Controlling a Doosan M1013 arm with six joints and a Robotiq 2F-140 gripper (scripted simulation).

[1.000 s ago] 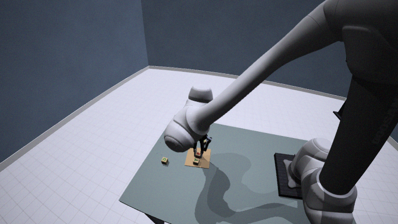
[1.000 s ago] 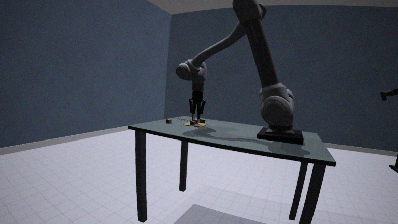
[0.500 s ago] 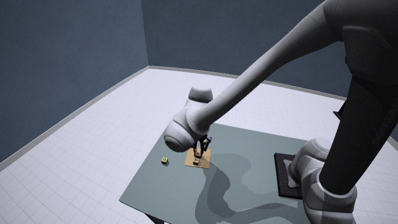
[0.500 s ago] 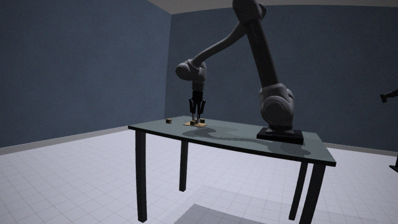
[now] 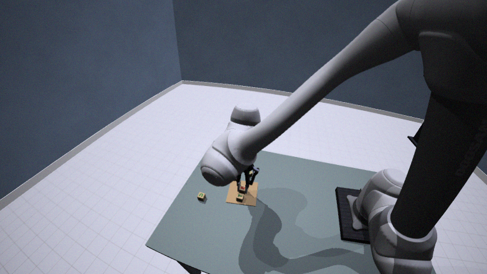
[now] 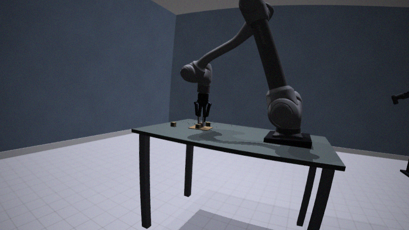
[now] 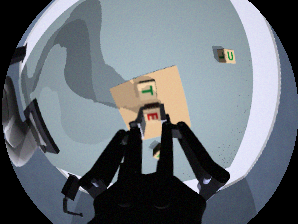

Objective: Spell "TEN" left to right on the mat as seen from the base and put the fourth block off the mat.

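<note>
The tan mat is 40 mm below my hand. Round my hand: block 50 mm to the left, 30 mm below.
</note>
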